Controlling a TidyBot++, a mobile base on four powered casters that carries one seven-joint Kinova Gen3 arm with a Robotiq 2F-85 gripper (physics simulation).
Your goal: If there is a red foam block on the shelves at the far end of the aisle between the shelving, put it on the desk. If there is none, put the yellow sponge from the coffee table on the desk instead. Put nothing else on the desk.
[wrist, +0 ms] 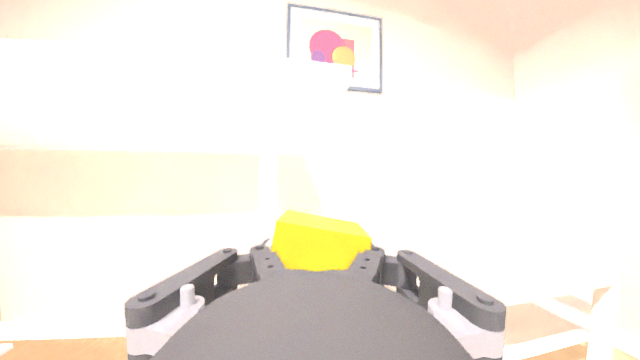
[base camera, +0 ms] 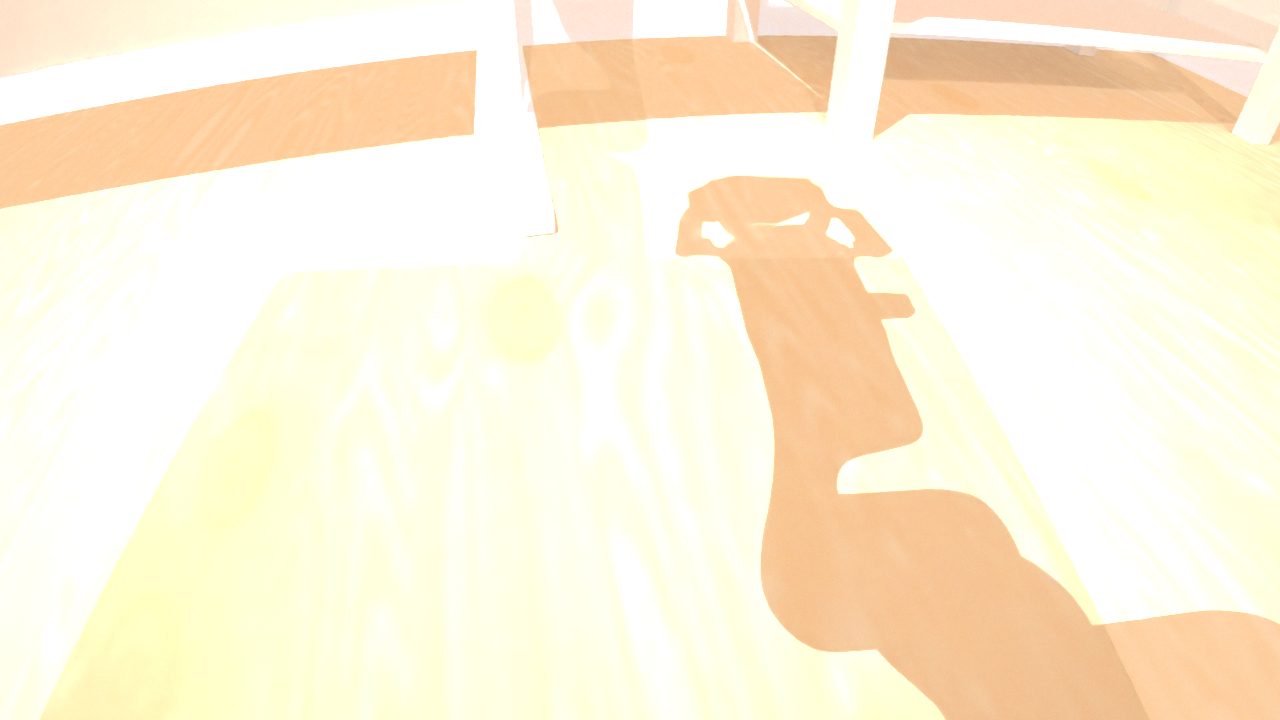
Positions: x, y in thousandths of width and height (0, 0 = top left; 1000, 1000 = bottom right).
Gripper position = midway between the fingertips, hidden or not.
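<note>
There's a coffee table (wrist: 807, 762) here, and a pale wall (wrist: 677, 432), and I can see a framed picture (wrist: 557, 112) too. I also see a yellow sponge (wrist: 477, 671), though in the base camera view it's out of frame. And there's my gripper (wrist: 496, 676).
</note>
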